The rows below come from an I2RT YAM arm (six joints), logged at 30 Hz.
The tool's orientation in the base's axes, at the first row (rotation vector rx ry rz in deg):
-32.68 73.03 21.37
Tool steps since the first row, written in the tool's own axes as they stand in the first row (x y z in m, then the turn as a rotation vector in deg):
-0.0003 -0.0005 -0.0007 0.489 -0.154 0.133
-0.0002 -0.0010 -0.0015 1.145 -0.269 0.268
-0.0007 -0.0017 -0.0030 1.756 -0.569 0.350
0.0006 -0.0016 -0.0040 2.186 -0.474 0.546
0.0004 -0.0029 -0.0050 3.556 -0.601 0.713
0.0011 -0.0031 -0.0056 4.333 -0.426 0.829
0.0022 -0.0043 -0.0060 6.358 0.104 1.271
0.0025 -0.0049 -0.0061 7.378 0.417 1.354
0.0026 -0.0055 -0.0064 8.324 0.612 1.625
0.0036 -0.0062 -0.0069 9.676 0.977 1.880
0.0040 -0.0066 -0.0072 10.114 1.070 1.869
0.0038 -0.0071 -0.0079 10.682 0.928 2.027
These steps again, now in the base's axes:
-0.0003 -0.0008 0.0003 0.319 -0.069 -0.417
-0.0007 -0.0017 0.0001 0.661 -0.114 -1.003
-0.0016 -0.0031 0.0005 1.053 -0.337 -1.519
-0.0021 -0.0037 -0.0010 1.266 -0.165 -1.916
-0.0022 -0.0053 -0.0007 1.827 -0.235 -3.182
-0.0024 -0.0059 -0.0015 2.023 -0.063 -3.943
-0.0017 -0.0071 -0.0024 2.602 0.526 -5.916
-0.0014 -0.0077 -0.0026 2.759 0.778 -6.945
-0.0013 -0.0083 -0.0026 3.109 1.049 -7.844
-0.0010 -0.0092 -0.0035 3.459 1.429 -9.171
-0.0009 -0.0098 -0.0039 3.512 1.476 -9.613
-0.0012 -0.0106 -0.0037 3.864 1.427 -10.105

